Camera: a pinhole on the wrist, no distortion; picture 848 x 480 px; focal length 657.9 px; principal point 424.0 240.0 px. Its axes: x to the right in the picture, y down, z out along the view. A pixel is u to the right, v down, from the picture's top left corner.
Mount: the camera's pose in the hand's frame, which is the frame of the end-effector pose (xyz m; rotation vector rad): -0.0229 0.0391 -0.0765 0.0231 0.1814 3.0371
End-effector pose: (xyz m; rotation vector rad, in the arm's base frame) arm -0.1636 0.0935 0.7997 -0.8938 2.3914 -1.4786
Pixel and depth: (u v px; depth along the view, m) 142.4 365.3 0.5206
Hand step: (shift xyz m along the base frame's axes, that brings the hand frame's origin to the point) 0.0525 -0.4592 -0.1716
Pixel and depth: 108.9 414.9 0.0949
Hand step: -0.0164 -0.0212 -0.0246
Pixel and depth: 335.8 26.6 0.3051
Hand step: 0.0043 -0.1258 -0.2443
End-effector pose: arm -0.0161 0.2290 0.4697 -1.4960 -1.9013 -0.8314
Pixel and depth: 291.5 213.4 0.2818
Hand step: 0.0555 0.1932 -0.0888
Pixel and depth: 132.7 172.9 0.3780
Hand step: 0.0527 0.3388 -0.0570
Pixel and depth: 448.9 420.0 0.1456
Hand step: 0.0187 0.0408 -0.0667
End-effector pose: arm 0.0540 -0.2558 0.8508 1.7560 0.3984 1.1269
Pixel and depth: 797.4 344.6 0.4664
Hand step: 0.1728 -0.4369 -0.1425
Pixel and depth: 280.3 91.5 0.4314
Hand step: 0.2894 -0.2090 0.1641
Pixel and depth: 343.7 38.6 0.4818
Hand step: 0.2984 -0.2815 0.1954
